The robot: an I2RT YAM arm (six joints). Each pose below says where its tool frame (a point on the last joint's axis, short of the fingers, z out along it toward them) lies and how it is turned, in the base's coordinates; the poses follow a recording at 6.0 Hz.
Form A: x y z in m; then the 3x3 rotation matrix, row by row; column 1 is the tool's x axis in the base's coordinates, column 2 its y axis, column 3 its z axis. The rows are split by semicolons.
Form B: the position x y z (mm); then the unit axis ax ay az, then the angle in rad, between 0 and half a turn. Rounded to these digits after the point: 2 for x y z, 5 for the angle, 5 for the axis.
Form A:
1: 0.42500, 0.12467, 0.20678; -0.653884, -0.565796, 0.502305; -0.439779, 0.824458, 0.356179; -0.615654, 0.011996, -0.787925
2: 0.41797, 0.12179, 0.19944; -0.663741, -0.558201, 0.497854; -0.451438, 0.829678, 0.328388; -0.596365, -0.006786, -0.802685
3: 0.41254, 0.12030, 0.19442; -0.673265, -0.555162, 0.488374; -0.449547, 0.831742, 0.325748; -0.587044, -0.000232, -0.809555
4: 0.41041, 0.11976, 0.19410; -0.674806, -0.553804, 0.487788; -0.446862, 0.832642, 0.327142; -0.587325, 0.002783, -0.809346
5: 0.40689, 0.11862, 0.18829; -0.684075, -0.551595, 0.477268; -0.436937, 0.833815, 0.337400; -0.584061, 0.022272, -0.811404
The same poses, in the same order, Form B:
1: 425.00, 124.67, 206.78, -0.29255, 0.95023, 0.10711, 2.51269
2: 417.97, 121.79, 199.44, -0.29161, 0.95202, 0.09289, 2.52937
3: 412.54, 120.30, 194.42, -0.28881, 0.95280, 0.09357, 2.54195
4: 410.41, 119.76, 194.10, -0.28754, 0.95307, 0.09480, 2.54234
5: 406.89, 118.62, 188.29, -0.28312, 0.95354, 0.10301, 2.55140
